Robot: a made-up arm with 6 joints. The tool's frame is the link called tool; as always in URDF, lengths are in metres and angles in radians.
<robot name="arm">
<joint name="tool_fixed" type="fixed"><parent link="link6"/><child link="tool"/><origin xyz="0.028 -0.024 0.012" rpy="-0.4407 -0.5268 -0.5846"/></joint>
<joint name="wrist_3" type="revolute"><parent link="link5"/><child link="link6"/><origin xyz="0 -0.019 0.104"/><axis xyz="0 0 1"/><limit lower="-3.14" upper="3.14"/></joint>
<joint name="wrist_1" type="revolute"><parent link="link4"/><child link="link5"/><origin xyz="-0.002 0.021 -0.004"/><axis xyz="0 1 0"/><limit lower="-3.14" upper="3.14"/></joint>
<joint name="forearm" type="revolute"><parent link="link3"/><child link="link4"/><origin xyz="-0.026 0.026 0.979"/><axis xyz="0 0 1"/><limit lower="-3.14" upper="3.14"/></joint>
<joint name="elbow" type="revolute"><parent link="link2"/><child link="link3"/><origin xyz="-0.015 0.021 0.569"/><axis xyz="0 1 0"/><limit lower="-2.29" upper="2.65"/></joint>
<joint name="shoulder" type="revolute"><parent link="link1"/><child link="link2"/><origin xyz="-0.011 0.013 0.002"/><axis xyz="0 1 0"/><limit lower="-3.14" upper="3.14"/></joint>
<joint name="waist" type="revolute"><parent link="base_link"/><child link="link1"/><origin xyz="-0.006 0.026 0.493"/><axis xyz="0 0 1"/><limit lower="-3.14" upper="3.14"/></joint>
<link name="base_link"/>
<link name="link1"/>
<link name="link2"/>
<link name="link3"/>
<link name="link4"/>
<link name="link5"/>
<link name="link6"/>
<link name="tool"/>
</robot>
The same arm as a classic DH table. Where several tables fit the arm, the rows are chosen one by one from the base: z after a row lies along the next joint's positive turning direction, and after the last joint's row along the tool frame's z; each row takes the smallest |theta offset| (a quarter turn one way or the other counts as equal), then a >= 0, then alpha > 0; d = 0 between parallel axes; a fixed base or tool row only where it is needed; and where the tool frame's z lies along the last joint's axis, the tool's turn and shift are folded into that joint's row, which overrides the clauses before.
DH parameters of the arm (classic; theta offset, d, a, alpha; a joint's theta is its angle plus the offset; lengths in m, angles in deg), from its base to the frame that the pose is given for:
base (fixed): -77.01 0.0000 -0.0267 0.00
waist: 77.01 0.4950 -0.0110 -90.00
shoulder: 88.49 0.0000 -0.5692 0.00
elbow: -88.49 0.0600 -0.0260 90.00
forearm: 0.00 0.9750 -0.0020 -90.00
wrist_1: 0.00 0.0020 0.0000 90.00
wrist_3: 13.33 0.1534 0.0217 -38.57
tool (fixed): -53.74 -0.0478 0.0000 0.00
Joint limits (deg, base to tool): -179.91..179.91 -179.91..179.91 -131.21..151.83 -179.91..179.91 -179.91..179.91 -179.91..179.91

